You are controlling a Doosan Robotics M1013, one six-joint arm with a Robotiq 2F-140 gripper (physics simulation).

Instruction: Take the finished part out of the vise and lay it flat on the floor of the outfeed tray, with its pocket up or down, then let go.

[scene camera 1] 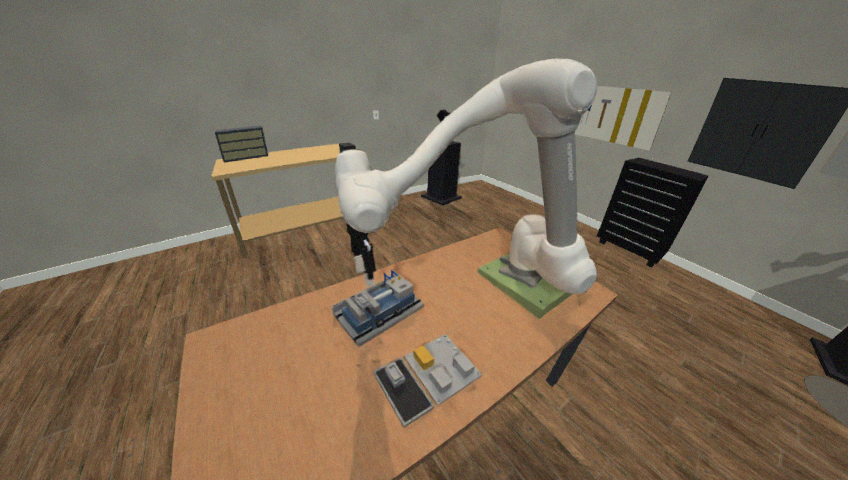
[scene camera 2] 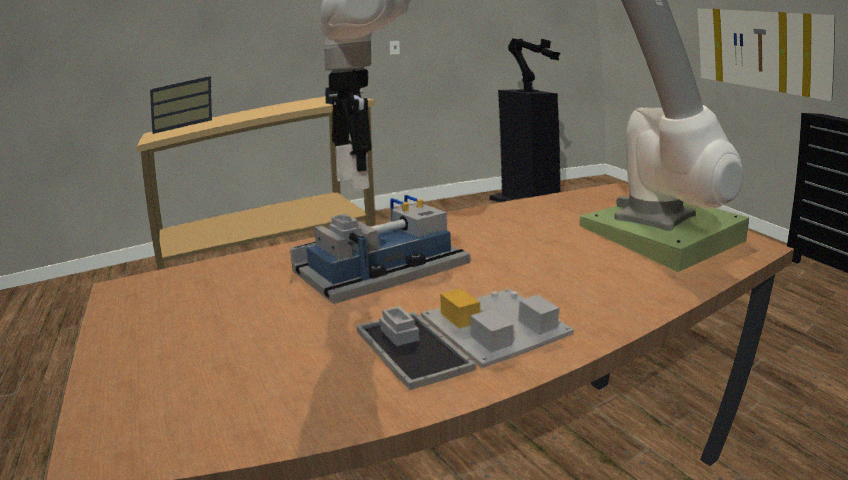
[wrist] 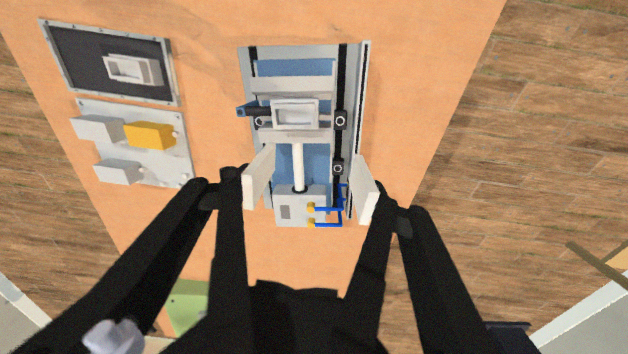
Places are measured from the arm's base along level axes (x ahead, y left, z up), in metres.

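Pixels of known places: gripper, between the fingertips: (scene camera 1: 365,278) (scene camera 2: 352,184) (wrist: 313,162); arm's base, origin of its link: (scene camera 1: 524,271) (scene camera 2: 656,216).
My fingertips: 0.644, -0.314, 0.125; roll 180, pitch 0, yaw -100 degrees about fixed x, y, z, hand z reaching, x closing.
For each thing: its middle in the pictures, then the offset to it from my fingertips, as dx, dy, dz.
- finished part, middle of its body: (wrist: 295,114) (scene camera 2: 344,227) (scene camera 1: 362,301) +0.037, +0.025, -0.070
- blue vise, middle of its body: (wrist: 302,150) (scene camera 2: 376,243) (scene camera 1: 378,302) -0.030, +0.026, -0.118
- pocketed part, middle of its body: (scene camera 2: 398,325) (wrist: 134,70) (scene camera 1: 394,374) +0.103, +0.285, -0.144
- grey plate, middle of its body: (scene camera 2: 497,324) (wrist: 143,148) (scene camera 1: 442,366) -0.032, +0.356, -0.164
- yellow block, middle of its body: (scene camera 2: 460,307) (wrist: 151,135) (scene camera 1: 423,357) +0.000, +0.303, -0.142
- dark blue post, middle of its body: (wrist: 250,107) (scene camera 2: 363,258) +0.043, +0.097, -0.109
The finished part (scene camera 1: 361,299) (scene camera 2: 343,223) (wrist: 295,114) is a light grey stepped block with its pocket up, between the two grey jaws of the blue vise (scene camera 2: 398,248) (wrist: 315,162). My gripper (scene camera 1: 364,274) (scene camera 2: 352,172) (wrist: 313,162) is partly open and empty. It points down above the vise, and in the wrist view its pads are to either side of the vise's white rod and end block, not over the part. The outfeed tray (scene camera 1: 410,404) (scene camera 2: 431,359) (wrist: 80,65) has a dark floor and a low grey rim. Another pocketed part (scene camera 1: 394,374) (scene camera 2: 399,333) (wrist: 131,70) lies in it, pocket up.
A grey plate (scene camera 2: 484,355) (wrist: 165,175) beside the tray holds a yellow block (scene camera 2: 460,307) (wrist: 149,135) and two grey blocks. Blue hoses (wrist: 327,209) rise at the vise's end block. A dark blue post (scene camera 2: 363,258) stands beside the jaws. The arm's green base (scene camera 2: 666,243) is at the right.
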